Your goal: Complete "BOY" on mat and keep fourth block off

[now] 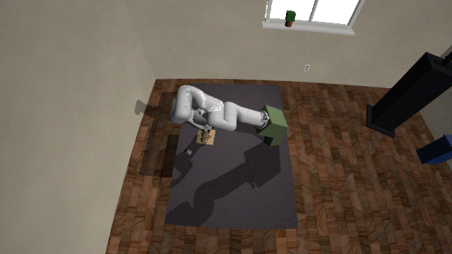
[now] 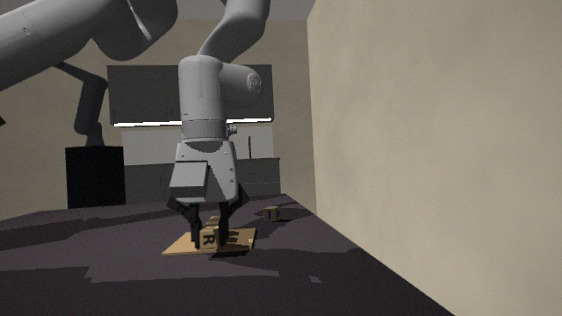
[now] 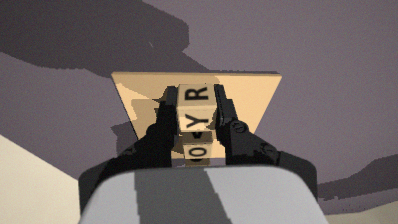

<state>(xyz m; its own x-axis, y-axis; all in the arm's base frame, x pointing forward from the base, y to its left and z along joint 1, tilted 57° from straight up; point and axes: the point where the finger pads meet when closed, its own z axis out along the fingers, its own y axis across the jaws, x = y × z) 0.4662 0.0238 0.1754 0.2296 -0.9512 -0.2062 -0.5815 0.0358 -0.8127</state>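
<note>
The tan mat lies 40 mm to the left of my hand, 20 mm below it and 20 mm behind it.
</note>
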